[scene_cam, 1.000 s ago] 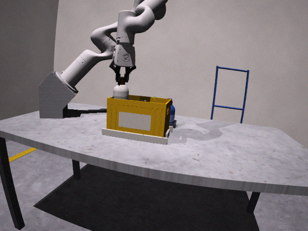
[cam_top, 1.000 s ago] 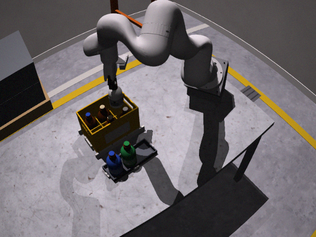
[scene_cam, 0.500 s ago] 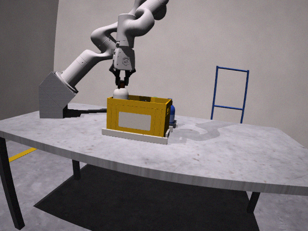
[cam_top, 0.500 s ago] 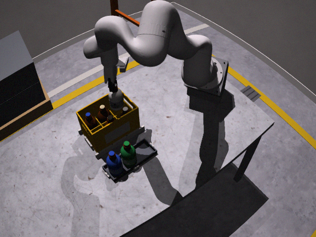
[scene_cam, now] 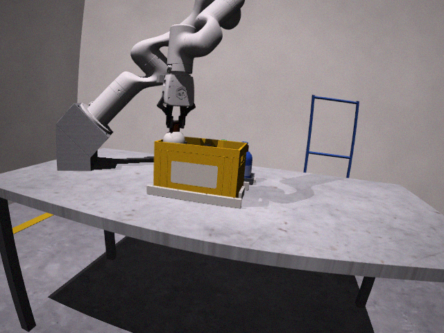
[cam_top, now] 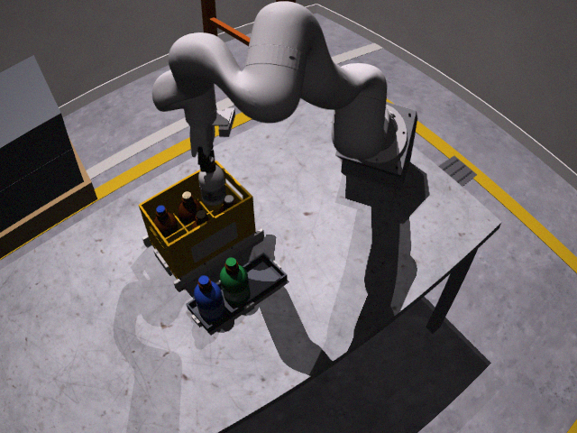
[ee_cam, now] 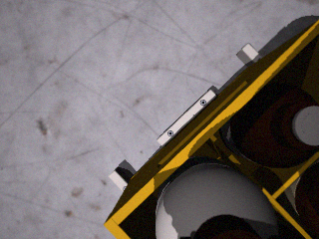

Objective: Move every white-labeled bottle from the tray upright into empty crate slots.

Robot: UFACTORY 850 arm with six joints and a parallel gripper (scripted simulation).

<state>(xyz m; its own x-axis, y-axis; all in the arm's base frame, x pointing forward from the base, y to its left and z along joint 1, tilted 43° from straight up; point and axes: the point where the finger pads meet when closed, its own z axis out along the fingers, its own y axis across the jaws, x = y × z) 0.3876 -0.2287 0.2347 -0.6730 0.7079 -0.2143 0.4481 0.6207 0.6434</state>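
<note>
Now: hand 70 mm above the white-labeled bottle. From my hand the other things lie so: crate 150 mm below, 80 mm ahead, 60 mm to the left; green bottle 280 mm to the left, 150 mm below, 70 mm ahead; blue bottle 300 mm to the left, 150 mm below, 150 mm ahead.
</note>
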